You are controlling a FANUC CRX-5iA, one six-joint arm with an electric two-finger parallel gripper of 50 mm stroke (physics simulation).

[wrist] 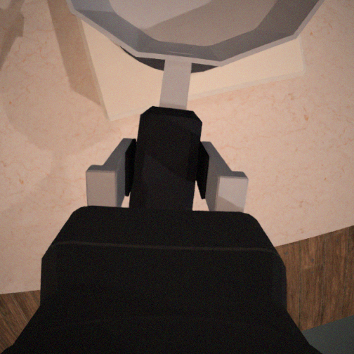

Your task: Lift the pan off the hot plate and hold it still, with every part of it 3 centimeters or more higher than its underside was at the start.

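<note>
The grey metal pan [200,20] shows in part at the top of the wrist view, its open side toward the camera. Its grey stem leads to a black handle [167,145]. My gripper [165,157] is shut on this handle, one finger pad against each side. The hot plate [117,87], a cream slab with a dark disc [150,64], lies beneath the pan and is partly hidden by it. The pan appears to hang above the hot plate; the exact gap cannot be read from this view. The pan's underside is hidden.
A pale, veined table top [260,150] surrounds the hot plate. Its near edge runs across the lower part of the view, with brown wood floor [322,270] beyond it. Shadows fall on the table at the upper left.
</note>
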